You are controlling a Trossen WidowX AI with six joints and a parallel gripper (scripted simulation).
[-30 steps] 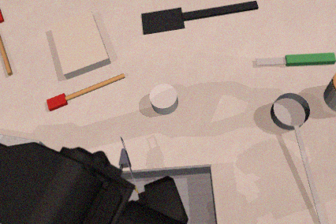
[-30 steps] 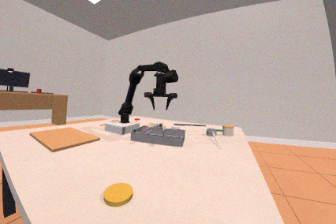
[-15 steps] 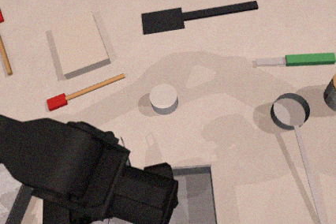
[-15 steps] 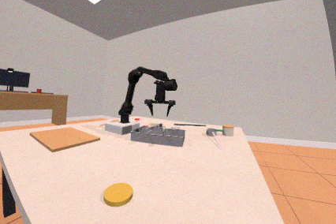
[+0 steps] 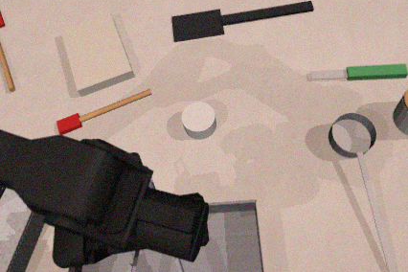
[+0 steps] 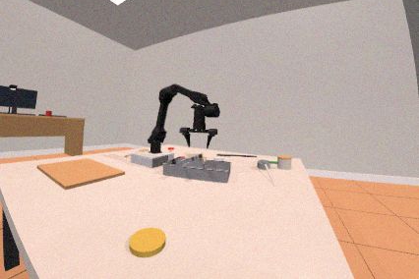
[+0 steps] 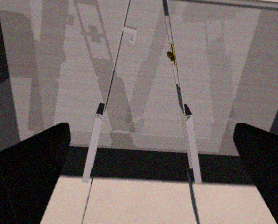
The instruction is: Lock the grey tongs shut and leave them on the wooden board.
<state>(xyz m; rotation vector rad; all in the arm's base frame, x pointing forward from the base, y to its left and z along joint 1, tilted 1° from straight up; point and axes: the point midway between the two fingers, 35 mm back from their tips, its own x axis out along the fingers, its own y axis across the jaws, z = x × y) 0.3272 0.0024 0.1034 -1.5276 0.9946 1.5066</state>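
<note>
My gripper tip is now 30 mm to the right of the yellow slider and 60 mm above it. The rest, counted from my gripper tip: red-headed brush: 240 mm behind, 220 mm to the left, 120 mm below; then grey roasting tin: 20 mm ahead, 10 mm to the right, 100 mm below; then white puck: 20 mm behind, 260 mm to the left, 110 mm below.
</note>
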